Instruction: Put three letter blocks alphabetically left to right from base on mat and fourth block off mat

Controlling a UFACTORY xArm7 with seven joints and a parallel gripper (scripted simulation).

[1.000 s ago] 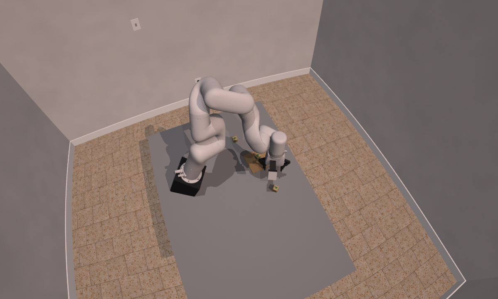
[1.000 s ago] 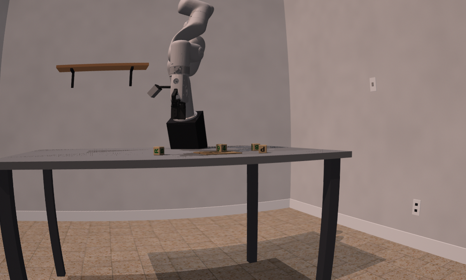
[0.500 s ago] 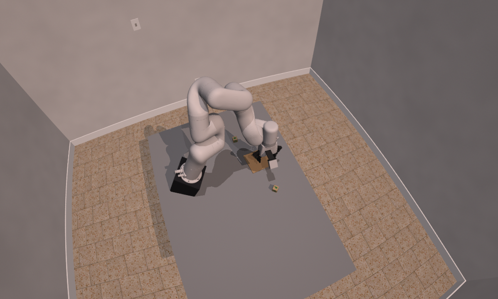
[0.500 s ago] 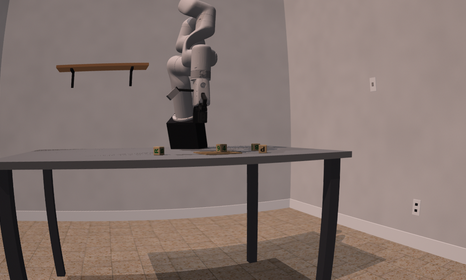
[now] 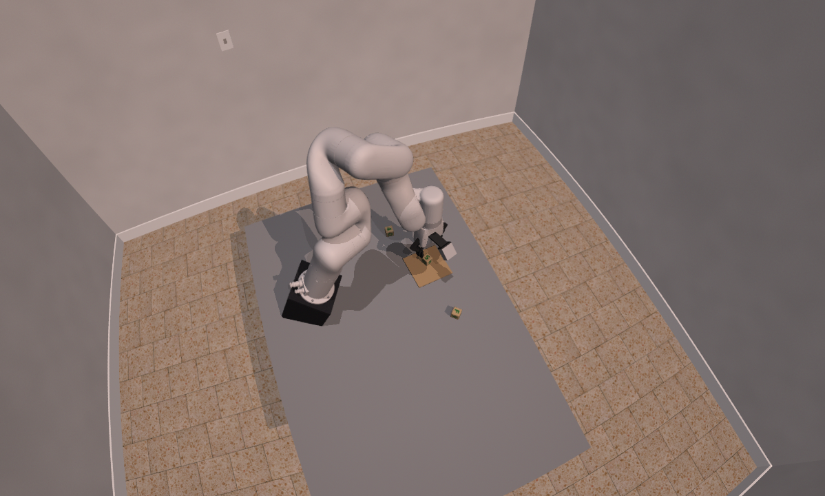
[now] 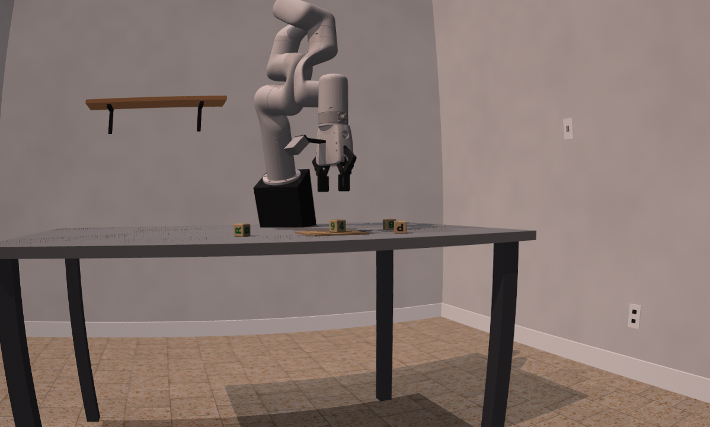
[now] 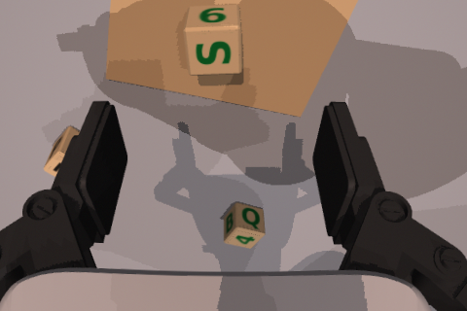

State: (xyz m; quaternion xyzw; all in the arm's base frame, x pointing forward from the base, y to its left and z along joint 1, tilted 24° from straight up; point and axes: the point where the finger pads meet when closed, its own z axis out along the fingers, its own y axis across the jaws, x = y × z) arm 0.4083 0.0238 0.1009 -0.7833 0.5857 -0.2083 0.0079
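The mat is 11 cm below my hand and 1 cm to the right of it. Round my hand: wooden block (14 cm to the left, 10 cm below, 9 cm ahead).
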